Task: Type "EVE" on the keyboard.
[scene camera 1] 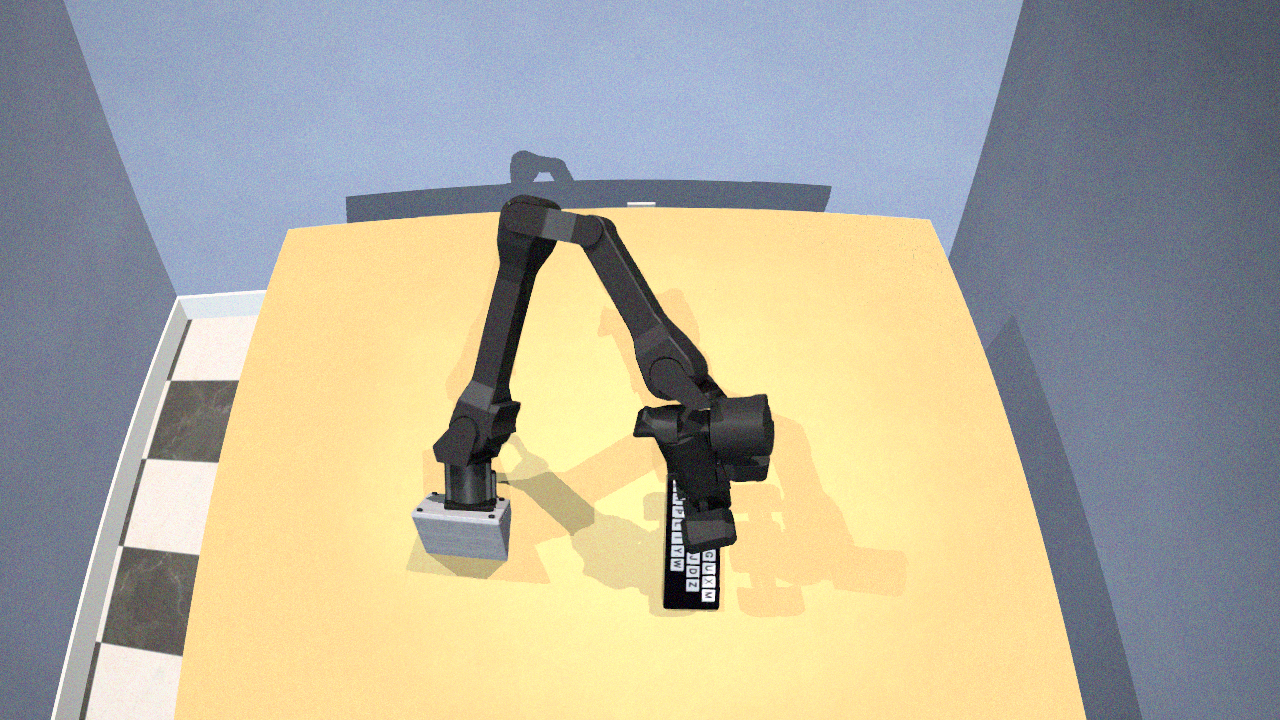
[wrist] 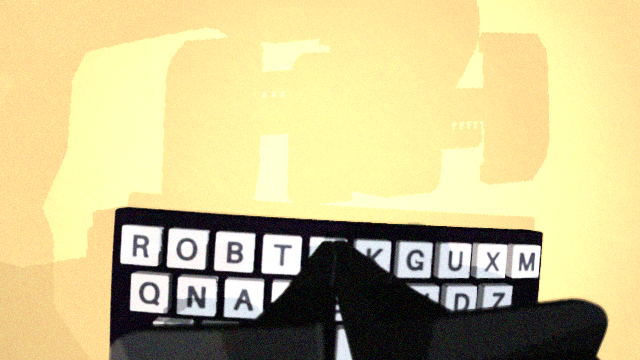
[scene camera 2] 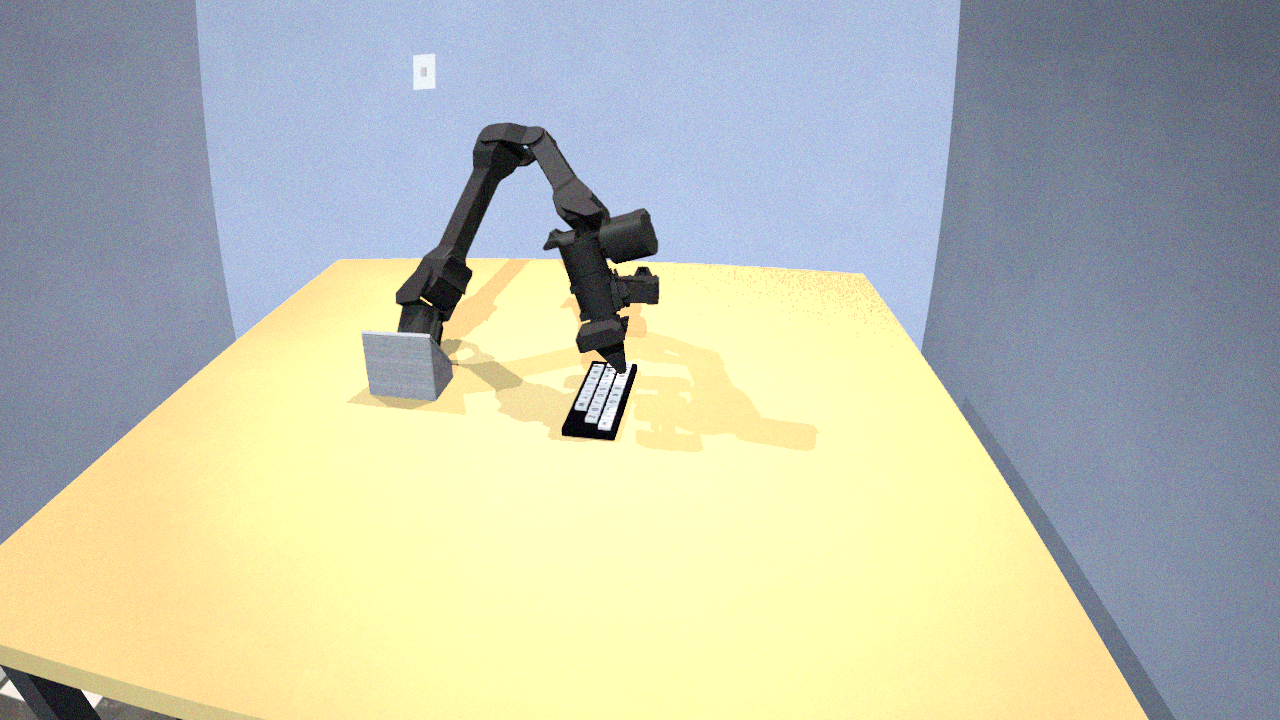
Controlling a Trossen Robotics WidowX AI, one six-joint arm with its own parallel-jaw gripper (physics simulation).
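Places are measured from the arm's base along level axes (x ahead, y left, z up), in centimetres.
Pixels of known places: gripper, fingertip midpoint: (wrist: 332, 251) (scene camera 2: 623, 372); arm's base, origin of the base link: (scene camera 1: 468, 504) (scene camera 2: 414, 348).
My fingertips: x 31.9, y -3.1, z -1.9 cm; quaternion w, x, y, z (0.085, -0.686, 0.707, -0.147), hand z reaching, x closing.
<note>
For each thing: its top centre in the pictures, then the offset to it from my fingertips. Level surfaces: height alone.
- black keyboard, middle of its top: (wrist: 347, 303) (scene camera 1: 693, 534) (scene camera 2: 602, 390) dx -2.9, dy -0.8, dz -2.5 cm
- E key, middle of its top: (wrist: 328, 257) (scene camera 2: 617, 388) dx -0.7, dy -0.1, dz -2.5 cm
- yellow table, its level: dz -4.1 cm
The black keyboard (scene camera 1: 680, 598) (scene camera 2: 588, 431) (wrist: 300, 228) with white letter keys lies flat on the table. My gripper (scene camera 2: 621, 368) (wrist: 332, 251) is shut and empty, pointing down. In the wrist view its tips are over the E key (wrist: 315, 246), between T and K in the row R O B T … K G U X M. The fingers hide most of that key. In scene camera 2 the tips are at the keyboard's far end, at or very close to the keys; contact cannot be made out. In scene camera 1 the tips are hidden under the arm. The letter V cannot be read in these views.
The arm's grey base block (scene camera 1: 461, 535) (scene camera 2: 401, 365) stands on the yellow table (scene camera 1: 313, 402) (scene camera 2: 501, 555), left of the keyboard in both scene views. Blue-grey walls stand behind and at the sides. Shadows of the arm fall across the table.
</note>
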